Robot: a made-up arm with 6 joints.
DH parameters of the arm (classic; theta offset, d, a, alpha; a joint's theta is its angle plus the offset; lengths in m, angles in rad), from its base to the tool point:
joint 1: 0 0.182 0 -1.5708
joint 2: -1.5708 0 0.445 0
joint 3: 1.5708 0.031 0 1.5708
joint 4: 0 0.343 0 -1.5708
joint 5: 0 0 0 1.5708
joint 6: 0 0.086 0 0
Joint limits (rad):
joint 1: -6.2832..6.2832
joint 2: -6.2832..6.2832
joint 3: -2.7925..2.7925
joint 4: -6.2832..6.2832
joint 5: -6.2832..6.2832
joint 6: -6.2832..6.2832
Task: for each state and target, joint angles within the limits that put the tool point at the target. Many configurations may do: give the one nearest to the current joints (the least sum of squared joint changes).
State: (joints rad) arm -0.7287 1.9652 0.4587 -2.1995 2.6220 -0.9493
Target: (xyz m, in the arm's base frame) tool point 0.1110 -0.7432 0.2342
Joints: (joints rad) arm -1.3848 1.4825 0.2045 -2.2563 2.0406 -0.9493
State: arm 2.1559 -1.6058 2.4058 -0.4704 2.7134 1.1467
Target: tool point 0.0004 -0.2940 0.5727
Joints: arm 1.6542 -1.1978 1.6327 -0.4648 2.9611 1.1467
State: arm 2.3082 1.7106 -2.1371 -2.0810 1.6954 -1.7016
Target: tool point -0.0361 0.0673 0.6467
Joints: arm 2.5398 0.9475 -1.7572 -2.2563 1.4445 -1.7016
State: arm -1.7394 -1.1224 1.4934 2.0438 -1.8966 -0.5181
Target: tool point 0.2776 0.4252 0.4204
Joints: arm -2.2244 -1.7121 1.3818 2.0442 -2.0136 -0.5181
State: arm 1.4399 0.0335 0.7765 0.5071 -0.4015 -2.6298
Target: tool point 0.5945 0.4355 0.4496
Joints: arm 0.6126 0.7884 0.9561 0.5427 -0.3807 -2.6298
